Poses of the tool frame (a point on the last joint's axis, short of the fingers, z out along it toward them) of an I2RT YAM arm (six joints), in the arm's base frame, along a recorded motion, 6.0 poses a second.
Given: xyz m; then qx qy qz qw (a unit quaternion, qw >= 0).
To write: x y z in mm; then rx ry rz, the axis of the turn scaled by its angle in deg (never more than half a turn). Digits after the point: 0 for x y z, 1 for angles.
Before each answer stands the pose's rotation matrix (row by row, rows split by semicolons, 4 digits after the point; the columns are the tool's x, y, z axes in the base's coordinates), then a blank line. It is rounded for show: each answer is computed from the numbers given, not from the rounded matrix.
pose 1, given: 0.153 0.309 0.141 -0.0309 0.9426 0.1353 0.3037
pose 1, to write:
-0.8136 -0.1404 0.5642; 0.0239 0.9615 0.2738; -0.5809 0.2363 -0.7789

153 309 141 -4.7 143.1 20.5
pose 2, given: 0.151 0.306 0.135 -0.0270 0.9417 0.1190 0.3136
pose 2, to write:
-0.8019 -0.1255 0.5842; 0.0238 0.9702 0.2411; -0.5970 0.2072 -0.7750

151 306 135 -4.1 142.3 18.0
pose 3, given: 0.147 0.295 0.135 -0.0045 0.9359 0.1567 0.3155
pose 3, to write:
-0.8009 -0.1073 0.5891; 0.0905 0.9509 0.2961; -0.5919 0.2905 -0.7518

147 295 135 -0.7 141.3 23.6
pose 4, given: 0.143 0.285 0.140 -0.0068 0.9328 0.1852 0.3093
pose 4, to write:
-0.8086 -0.1272 0.5744; 0.1019 0.9313 0.3497; -0.5795 0.3413 -0.7401

143 285 140 -1.0 141.2 28.0
